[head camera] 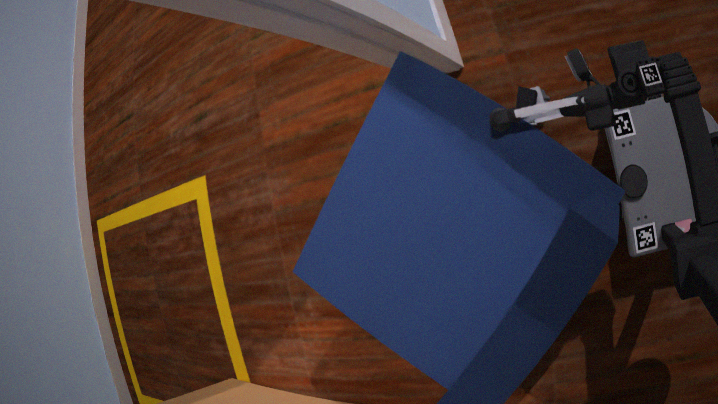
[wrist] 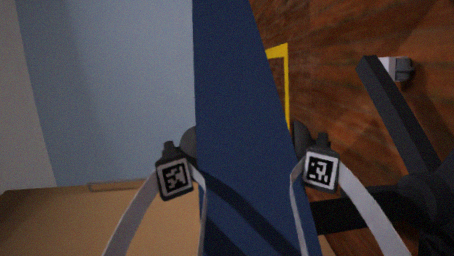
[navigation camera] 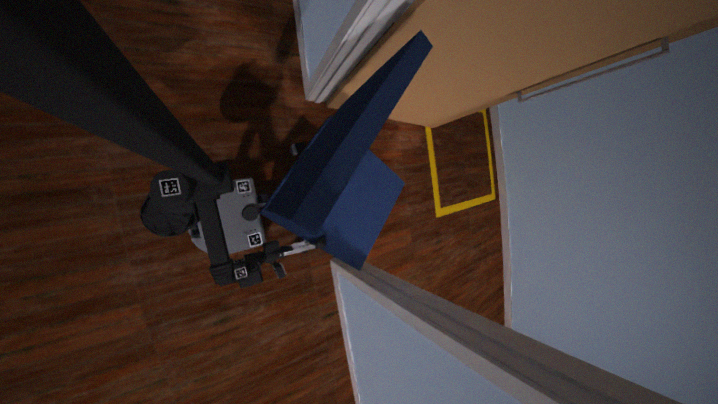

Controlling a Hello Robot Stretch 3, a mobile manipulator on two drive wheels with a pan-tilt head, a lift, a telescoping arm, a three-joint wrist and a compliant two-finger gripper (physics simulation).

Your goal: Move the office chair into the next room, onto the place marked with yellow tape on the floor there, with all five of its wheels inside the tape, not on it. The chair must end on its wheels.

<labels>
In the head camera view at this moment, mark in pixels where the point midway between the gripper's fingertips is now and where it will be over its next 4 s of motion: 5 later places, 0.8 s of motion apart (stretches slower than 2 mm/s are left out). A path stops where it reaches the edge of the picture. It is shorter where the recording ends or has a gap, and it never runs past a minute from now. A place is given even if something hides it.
My gripper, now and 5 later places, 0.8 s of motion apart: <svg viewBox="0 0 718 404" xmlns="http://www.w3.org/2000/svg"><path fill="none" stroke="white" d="M497 123L473 129L433 141L394 152L358 164L323 175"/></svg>
</labels>
